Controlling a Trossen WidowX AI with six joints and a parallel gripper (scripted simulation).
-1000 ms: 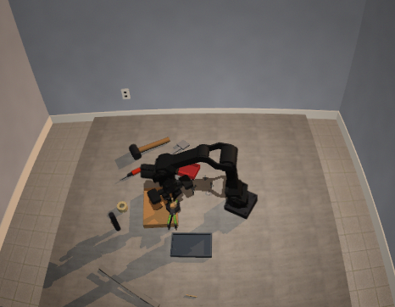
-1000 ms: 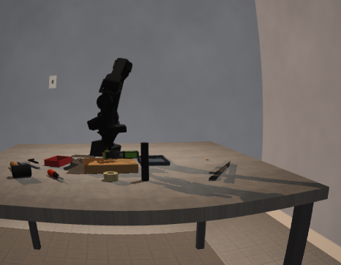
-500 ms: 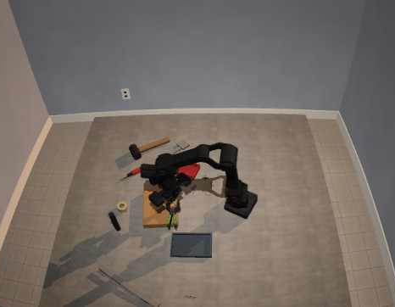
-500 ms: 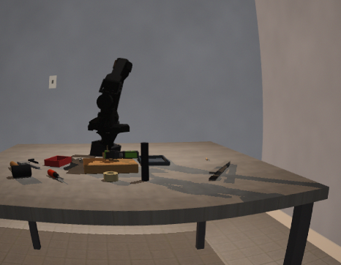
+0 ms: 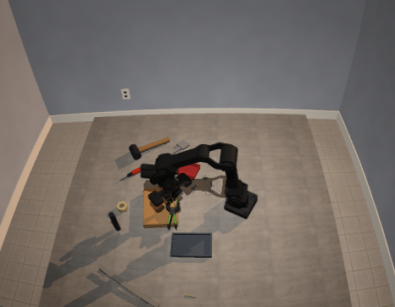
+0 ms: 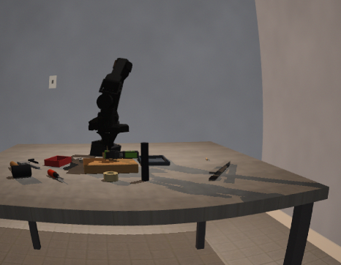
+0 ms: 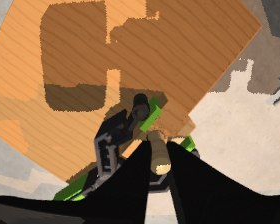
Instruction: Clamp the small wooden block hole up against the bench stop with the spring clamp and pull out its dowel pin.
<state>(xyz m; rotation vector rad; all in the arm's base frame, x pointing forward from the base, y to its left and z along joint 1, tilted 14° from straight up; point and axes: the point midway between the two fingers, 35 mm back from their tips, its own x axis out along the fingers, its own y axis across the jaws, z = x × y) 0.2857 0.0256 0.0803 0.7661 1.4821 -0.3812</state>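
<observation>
The dowel pin is 4 cm below my hand. From my hand the other things lie so: wooden board: 6 cm ahead, 1 cm to the left, 9 cm below; bench stop: 1 cm behind, 1 cm to the right, 6 cm below; small wooden block: 6 cm below.
</observation>
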